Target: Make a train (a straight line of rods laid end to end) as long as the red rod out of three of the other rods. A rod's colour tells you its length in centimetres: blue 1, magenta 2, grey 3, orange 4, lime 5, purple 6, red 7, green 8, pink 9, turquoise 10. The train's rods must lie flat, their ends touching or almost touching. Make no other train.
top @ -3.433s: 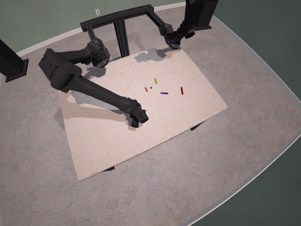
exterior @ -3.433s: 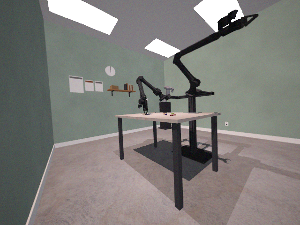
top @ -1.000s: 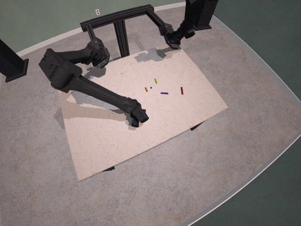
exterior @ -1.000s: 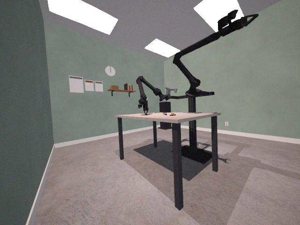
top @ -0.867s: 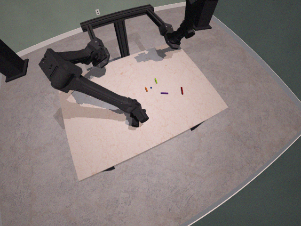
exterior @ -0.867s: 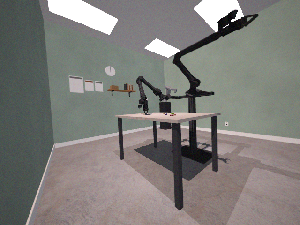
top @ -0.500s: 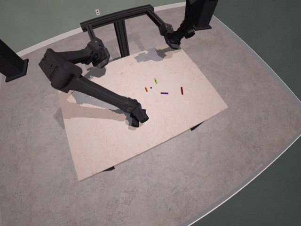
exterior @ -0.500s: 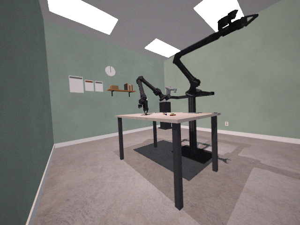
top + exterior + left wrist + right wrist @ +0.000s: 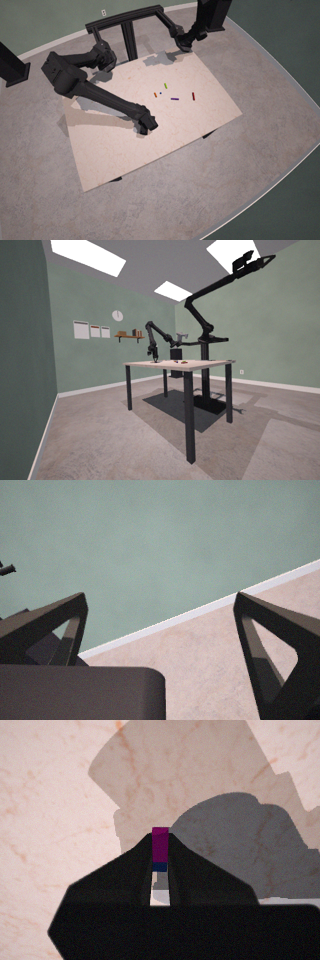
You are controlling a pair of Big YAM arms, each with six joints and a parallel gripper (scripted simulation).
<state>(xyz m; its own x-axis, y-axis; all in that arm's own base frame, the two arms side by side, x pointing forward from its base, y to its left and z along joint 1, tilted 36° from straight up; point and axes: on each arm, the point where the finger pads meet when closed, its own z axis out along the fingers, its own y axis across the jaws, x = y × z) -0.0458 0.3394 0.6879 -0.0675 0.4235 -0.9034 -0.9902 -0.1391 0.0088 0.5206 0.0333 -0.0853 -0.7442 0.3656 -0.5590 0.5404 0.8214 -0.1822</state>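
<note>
The magenta rod lies right at my right hand. From my right hand the other things lie so: purple rod 14 cm behind, 26 cm to the left; orange rod 22 cm behind, 13 cm to the left; lime rod 28 cm behind, 24 cm to the left.
</note>
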